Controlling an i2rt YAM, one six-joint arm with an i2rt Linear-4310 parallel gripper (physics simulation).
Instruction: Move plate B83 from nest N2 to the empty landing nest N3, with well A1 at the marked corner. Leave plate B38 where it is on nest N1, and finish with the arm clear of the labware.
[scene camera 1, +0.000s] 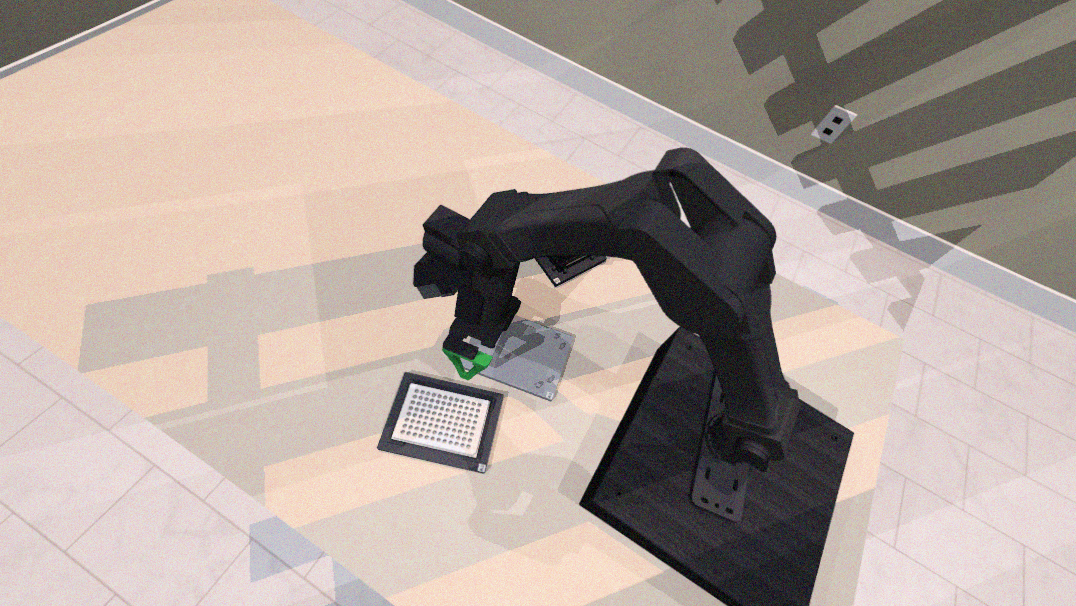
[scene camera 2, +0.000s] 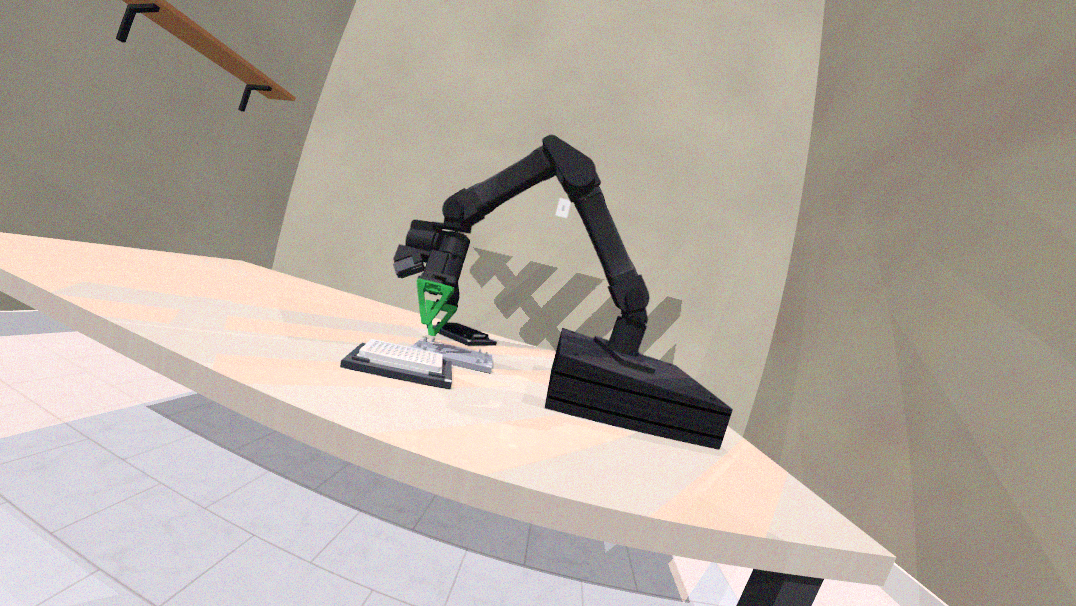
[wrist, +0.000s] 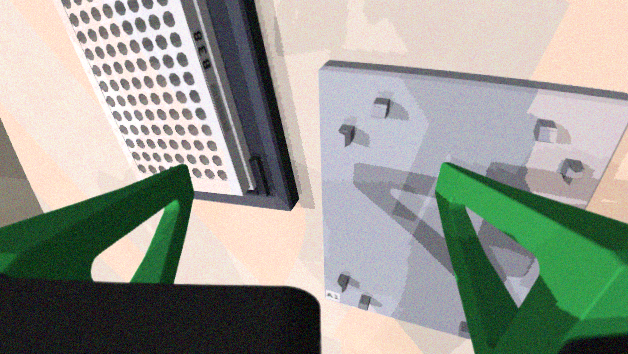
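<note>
A white well plate (scene camera 1: 440, 419) (scene camera 2: 399, 355) (wrist: 150, 90) sits in a dark nest (scene camera 1: 444, 460) (scene camera 2: 406, 378) (wrist: 245, 75); its side label in the wrist view looks like B38. Beside it is a grey-blue nest (scene camera 1: 542, 361) (scene camera 2: 478, 361) (wrist: 350, 225) with small pegs and no plate, its A1 mark (wrist: 332, 295) at a corner. Another dark nest (scene camera 1: 554, 276) lies behind, partly hidden by the arm; what it holds looks black, and I cannot read B83 there. My gripper (scene camera 1: 472, 366) (scene camera 2: 432, 331) (wrist: 314, 177) is open and empty, above the gap between the white plate's nest and the grey-blue nest.
The black arm base (scene camera 1: 647, 466) (scene camera 2: 640, 395) stands to the right of the nests in both scene views. The arm arches over the back dark nest in scene camera 1. A wall shelf (scene camera 2: 214, 48) is high at the upper left in scene camera 2.
</note>
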